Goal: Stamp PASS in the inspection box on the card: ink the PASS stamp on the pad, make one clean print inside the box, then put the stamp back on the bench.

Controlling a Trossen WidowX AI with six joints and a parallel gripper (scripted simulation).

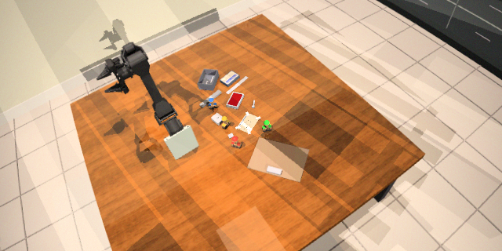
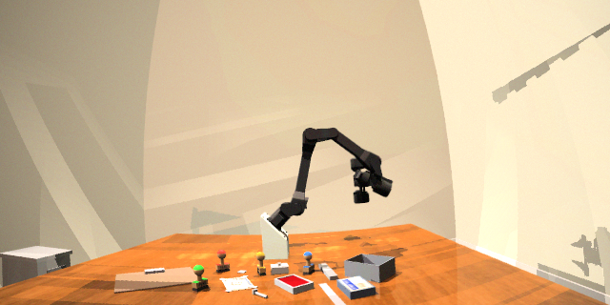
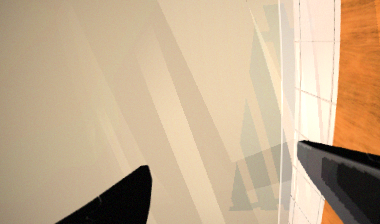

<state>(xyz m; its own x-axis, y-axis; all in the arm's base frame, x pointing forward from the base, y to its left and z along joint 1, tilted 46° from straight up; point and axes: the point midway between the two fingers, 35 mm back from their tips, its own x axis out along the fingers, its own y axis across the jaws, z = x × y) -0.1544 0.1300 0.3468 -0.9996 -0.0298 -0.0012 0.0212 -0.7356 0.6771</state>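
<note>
Now: gripper tip 55 cm short of the green-knobbed stamp, 49 cm to the left of it and 24 cm above it. The rest, counted from my gripper tip: dark tray: 48 cm ahead, 25 cm below, 5 cm to the right; then yellow-knobbed stamp: 41 cm ahead, 35 cm to the right, 24 cm below; then blue-knobbed stamp: 42 cm ahead, 24 cm below, 22 cm to the right.
</note>
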